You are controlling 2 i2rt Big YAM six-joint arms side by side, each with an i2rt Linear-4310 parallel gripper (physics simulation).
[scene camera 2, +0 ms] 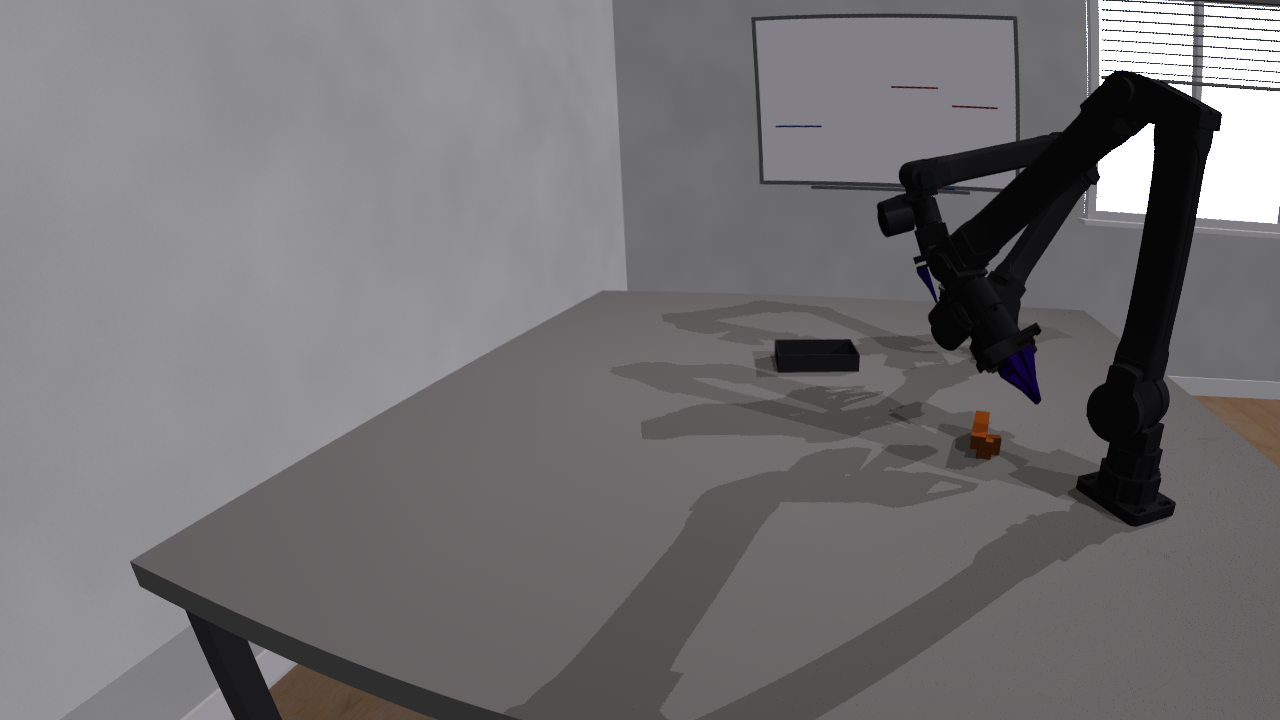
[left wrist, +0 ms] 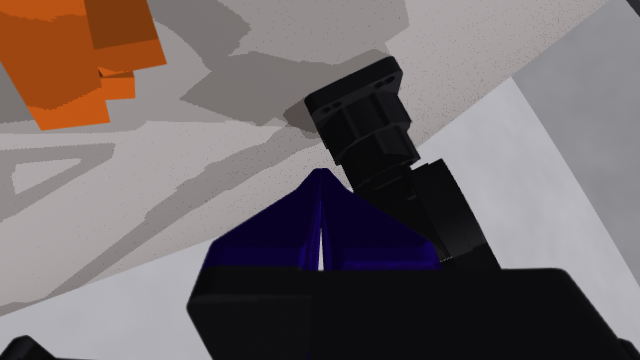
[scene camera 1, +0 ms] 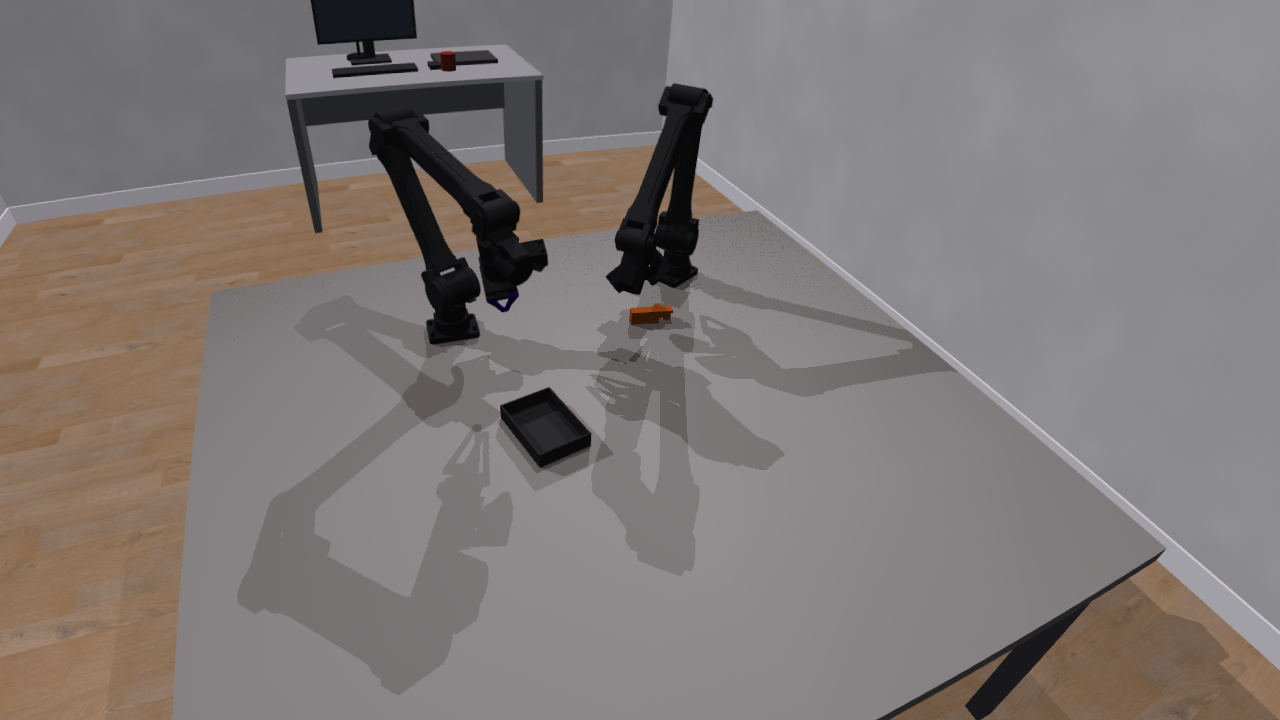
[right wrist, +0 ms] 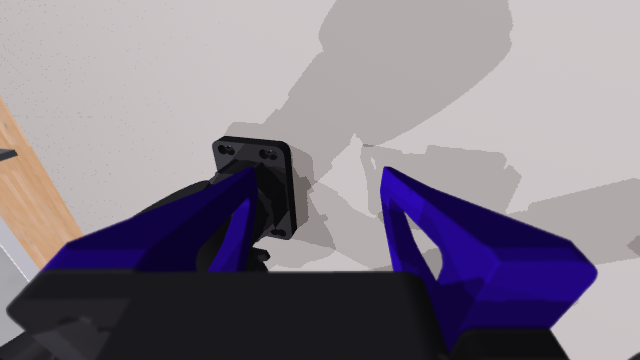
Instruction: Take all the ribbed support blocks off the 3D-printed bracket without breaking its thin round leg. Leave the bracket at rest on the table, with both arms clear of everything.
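The orange bracket lies on the table, below and apart from my left gripper. In the left wrist view part of it shows at the upper left, with smooth faces and small stepped pieces at one end. I cannot tell bracket and support blocks apart, and the thin leg does not show clearly. My left gripper is shut on nothing, its fingertips together. My right gripper is open and empty, high above the table and well away from the bracket.
A black open tray stands on the grey table, to the left of the bracket in both scene views. The two arm bases are bolted near the table's edge. A desk stands behind the table.
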